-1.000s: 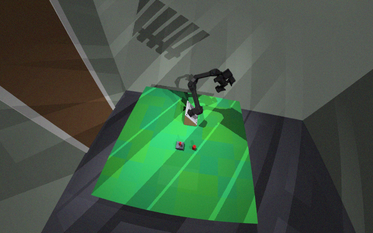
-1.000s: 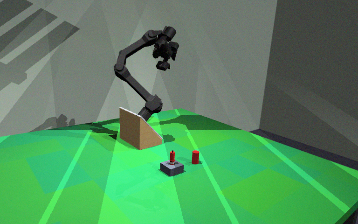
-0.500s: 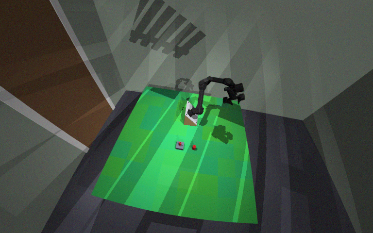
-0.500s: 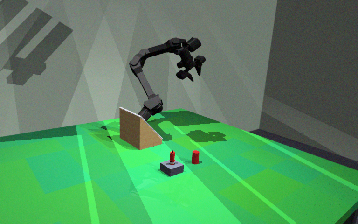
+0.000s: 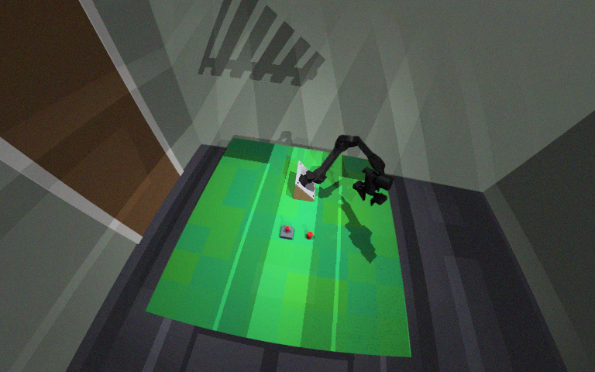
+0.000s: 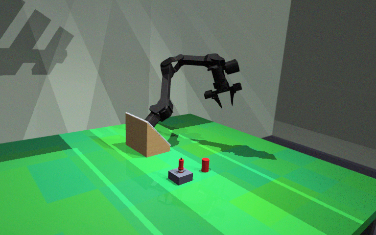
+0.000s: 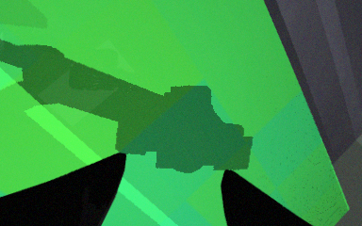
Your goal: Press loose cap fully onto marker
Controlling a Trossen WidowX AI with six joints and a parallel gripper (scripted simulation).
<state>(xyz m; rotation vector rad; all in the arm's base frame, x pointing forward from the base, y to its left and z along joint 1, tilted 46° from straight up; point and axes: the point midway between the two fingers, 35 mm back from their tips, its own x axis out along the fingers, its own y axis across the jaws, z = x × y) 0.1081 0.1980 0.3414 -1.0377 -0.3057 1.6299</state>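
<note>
Right now the red cap is 260 mm to the right of my gripper tip, 200 mm ahead of it and 180 mm below it.
</note>
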